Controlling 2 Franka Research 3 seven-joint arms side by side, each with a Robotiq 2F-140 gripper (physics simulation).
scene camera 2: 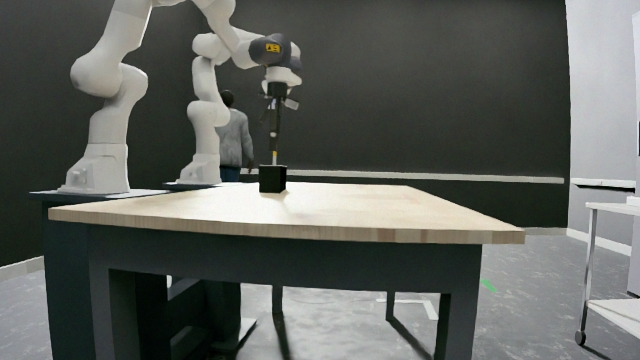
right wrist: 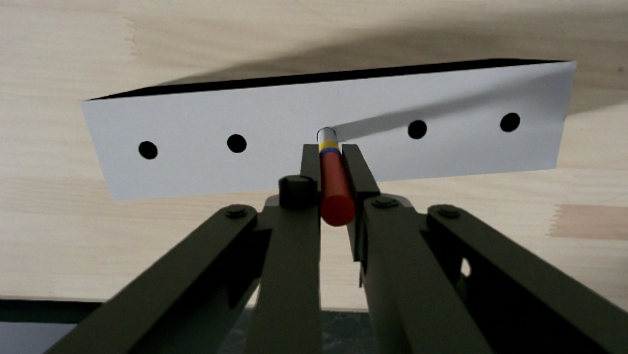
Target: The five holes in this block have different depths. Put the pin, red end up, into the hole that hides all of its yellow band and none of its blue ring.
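A pin (scene camera 2: 274, 159) (right wrist: 336, 177) with a red upper end, blue ring, yellow band and silver lower part is nearly upright, red end up. My right gripper (scene camera 2: 274, 149) (right wrist: 329, 169) is shut on its red part. The pin's silver end is at the mouth of the middle hole; how deep it sits is hard to tell. The yellow band and blue ring show above the block. The block (scene camera 2: 272, 179) (right wrist: 200, 167) has a light top with five holes in a row and dark sides. My left gripper cannot be made out in scene camera 2.
The block stands on the wooden table (scene camera 2: 380, 215) (right wrist: 175, 250), near its far edge in scene camera 2. My left arm (scene camera 2: 206, 120) stands behind my right arm (scene camera 2: 107, 120). A person (scene camera 2: 235, 137) stands behind the table. A cart (scene camera 2: 591, 250) is at the right.
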